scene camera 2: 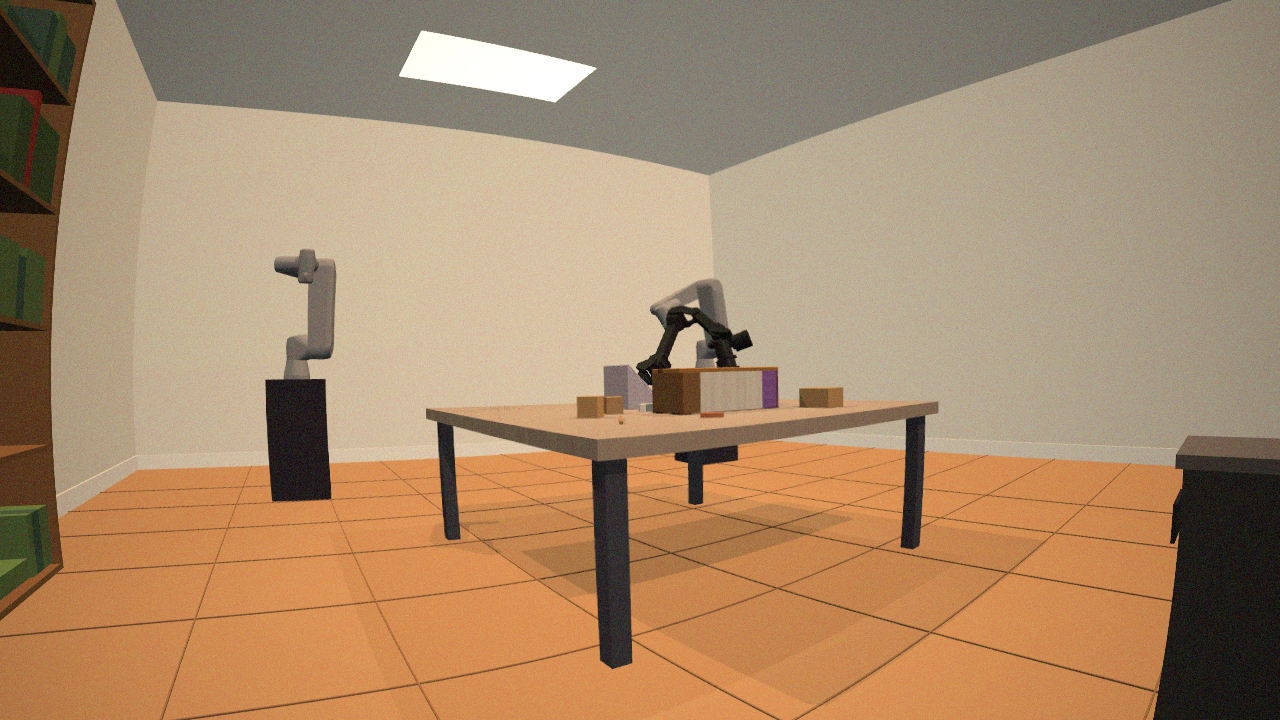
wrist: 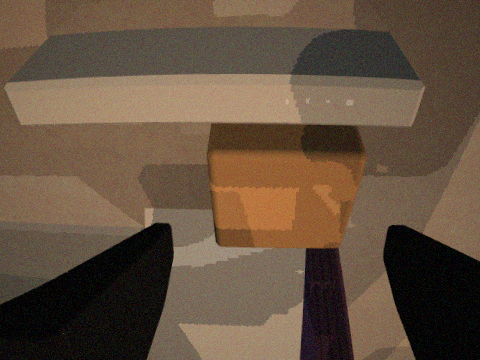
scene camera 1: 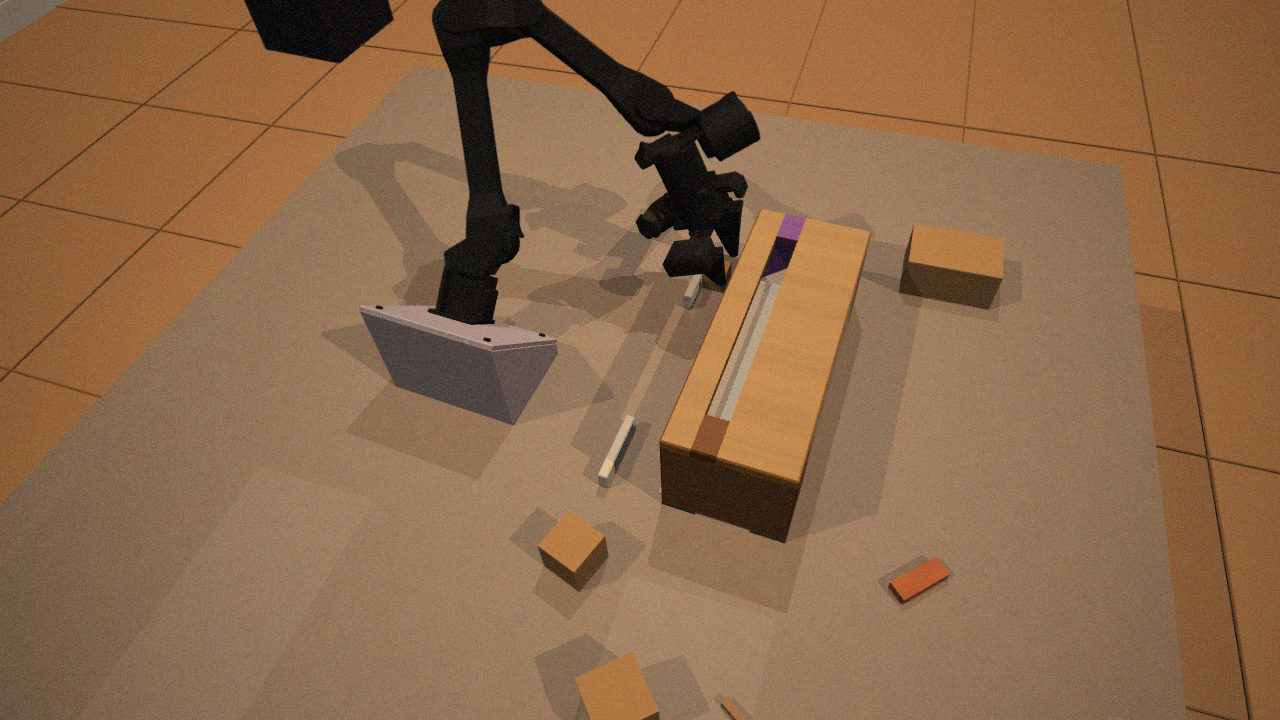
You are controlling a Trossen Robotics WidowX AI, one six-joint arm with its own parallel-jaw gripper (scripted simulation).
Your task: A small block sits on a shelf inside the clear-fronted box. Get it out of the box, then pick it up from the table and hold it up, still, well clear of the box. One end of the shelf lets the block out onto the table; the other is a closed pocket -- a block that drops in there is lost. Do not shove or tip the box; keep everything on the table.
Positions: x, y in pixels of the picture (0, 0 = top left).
long wooden box: scene camera 2 679, 391; wrist; scene camera 1
same spot on long wooden box: (wrist: 220, 75) = (scene camera 1: 693, 275)
